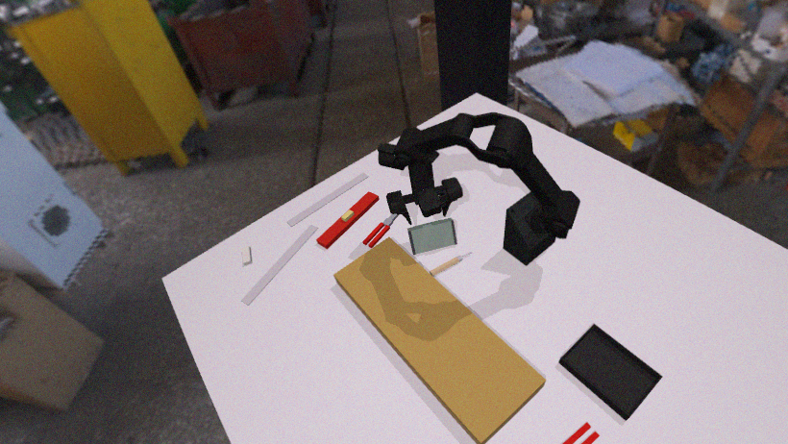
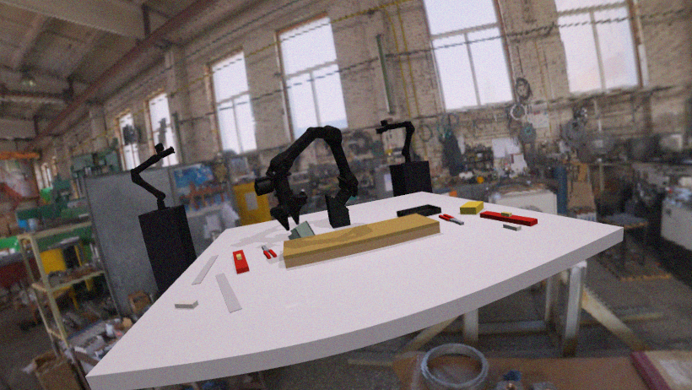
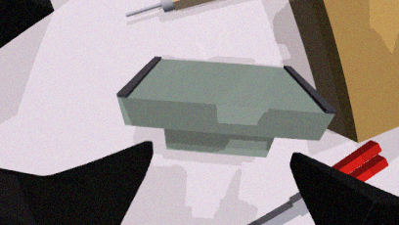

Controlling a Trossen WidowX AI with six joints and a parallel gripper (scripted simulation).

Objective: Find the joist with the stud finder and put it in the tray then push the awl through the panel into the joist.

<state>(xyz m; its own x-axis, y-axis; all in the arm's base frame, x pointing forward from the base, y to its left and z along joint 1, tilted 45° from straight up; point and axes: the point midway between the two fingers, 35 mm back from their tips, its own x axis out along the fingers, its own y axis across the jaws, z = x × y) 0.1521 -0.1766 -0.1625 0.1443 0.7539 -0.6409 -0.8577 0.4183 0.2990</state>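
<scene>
Right now the stud finder is 4 cm below my gripper tip, 2 cm to the left of it and 1 cm behind it. Round my gripper tip: yellow block 72 cm to the left, 19 cm ahead, 5 cm below; black tray 55 cm to the left, 5 cm below, 2 cm ahead; awl 12 cm to the left, 5 cm below, 2 cm ahead.
</scene>
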